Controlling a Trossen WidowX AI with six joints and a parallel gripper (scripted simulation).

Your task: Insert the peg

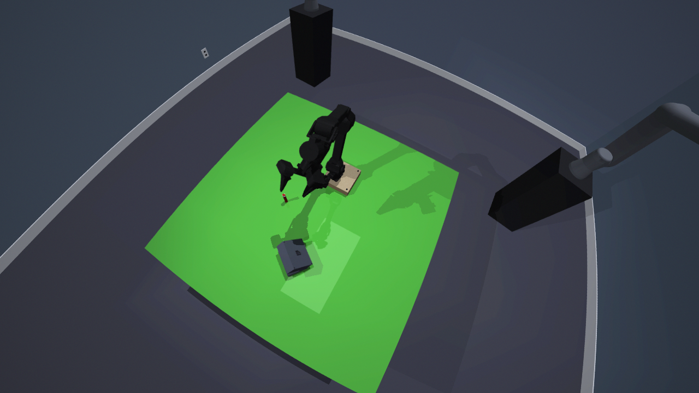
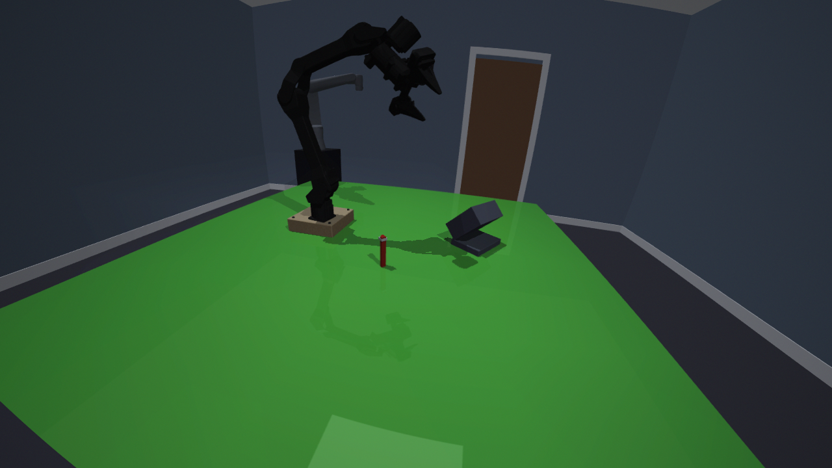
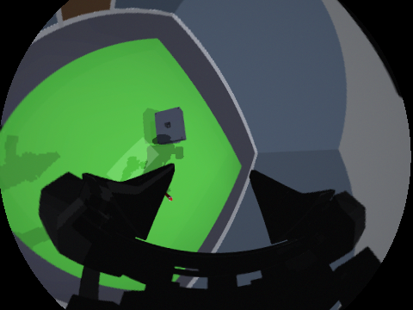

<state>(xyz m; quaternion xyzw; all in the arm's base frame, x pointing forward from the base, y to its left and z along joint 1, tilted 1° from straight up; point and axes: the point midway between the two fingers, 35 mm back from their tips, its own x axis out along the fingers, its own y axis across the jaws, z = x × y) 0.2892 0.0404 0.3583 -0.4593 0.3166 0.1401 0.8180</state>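
Now: the red peg 50 mm behind my gripper tip, 150 mm to the right of it and 310 mm below it. Also, from my gripper tip: grey sloped panel: 140 mm ahead, 80 mm to the left, 300 mm below.
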